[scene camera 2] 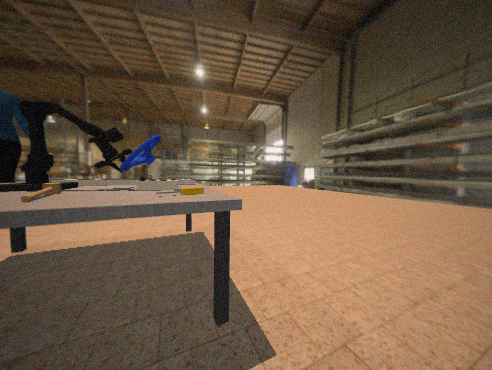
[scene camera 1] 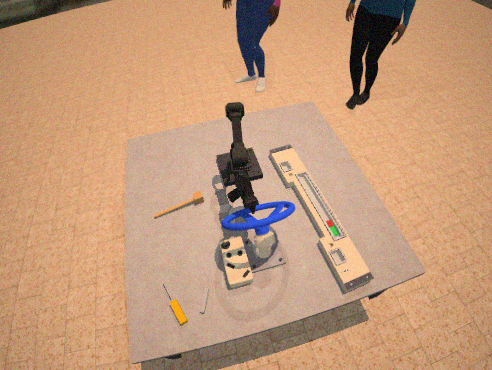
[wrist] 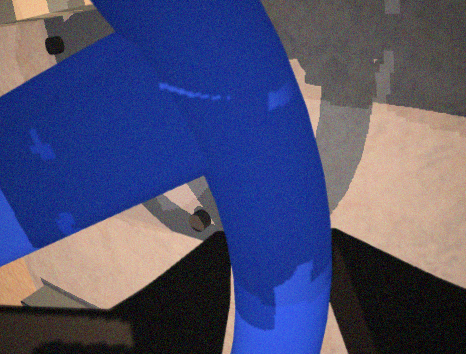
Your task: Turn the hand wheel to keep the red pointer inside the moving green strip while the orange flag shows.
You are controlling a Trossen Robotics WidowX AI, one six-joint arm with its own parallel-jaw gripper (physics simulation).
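Pixels of known places: gripper, between the fingertips: (scene camera 2: 124, 171) (scene camera 1: 252, 212); arm's base, origin of its link: (scene camera 2: 36, 183).
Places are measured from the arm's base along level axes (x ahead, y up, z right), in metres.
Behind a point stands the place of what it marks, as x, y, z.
Note:
The blue hand wheel (scene camera 1: 287, 213) {0.538, 0.273, -0.010} (scene camera 2: 145, 149) {0.473, 0.192, 0.171} (wrist: 270, 165) {0.352, 0.093, 0.096} stands tilted on its pale base. My gripper (scene camera 1: 253, 207) {0.367, 0.069, 0.060} (scene camera 2: 121, 168) {0.367, 0.069, 0.060} (wrist: 275, 243) {0.367, 0.069, 0.060} is shut on the wheel's rim, on the side nearest the arm, with one finger on each side of the rim. The long cream gauge (scene camera 1: 310, 207) {0.414, 0.011, -0.218} lies to the right of the wheel in scene camera 1. In its slot, the red pointer (scene camera 1: 330, 223) {0.529, 0.012, -0.262} sits at the upper end of the green strip (scene camera 1: 335, 231) {0.574, 0.012, -0.262}, touching or slightly outside it; I cannot tell exactly. No orange flag can be made out.
A cream control box (scene camera 1: 238, 272) stands beside the wheel base. A wooden mallet (scene camera 1: 177, 206) {0.155, -0.007, 0.384} (scene camera 2: 40, 193) {0.161, -0.012, 0.424}, a yellow-handled screwdriver (scene camera 1: 178, 312) {0.659, -0.001, 0.492} (scene camera 2: 192, 191) {0.651, -0.015, 0.508} and a thin hex key (scene camera 1: 205, 301) {0.649, -0.014, 0.378} lie on the grey table (scene camera 1: 165, 165) {-0.169, -0.029, 0.396} (scene camera 2: 125, 211) {0.420, -0.047, 0.692}. Two people stand beyond the table.

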